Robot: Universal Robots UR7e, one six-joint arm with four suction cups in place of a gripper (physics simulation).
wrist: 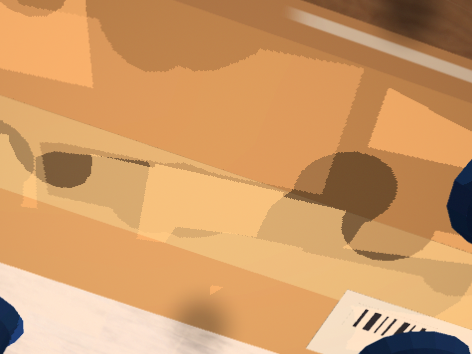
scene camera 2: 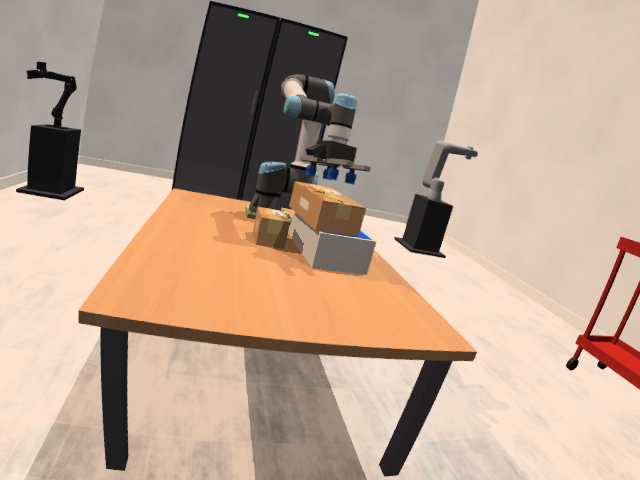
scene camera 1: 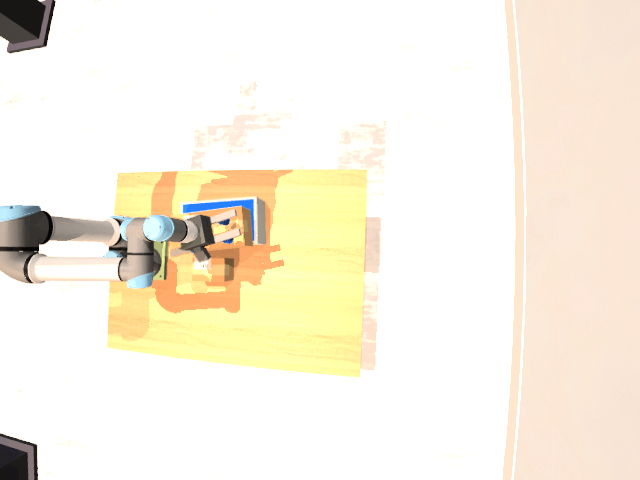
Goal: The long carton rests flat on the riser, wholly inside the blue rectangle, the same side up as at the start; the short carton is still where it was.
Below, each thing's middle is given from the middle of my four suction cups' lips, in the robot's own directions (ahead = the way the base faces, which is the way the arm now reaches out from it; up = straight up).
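Scene:
The short carton [scene camera 2: 271, 227] is 100 mm behind my suction cup, 140 mm to the right of it and 240 mm below it. There's a riser [scene camera 2: 328, 251] too, and that's 70 mm to the left of my suction cup, 60 mm behind it and 230 mm below it. And with the long carton [scene camera 2: 324, 209], my suction cup is 60 mm past it, 20 mm to the right of it and 120 mm above it.

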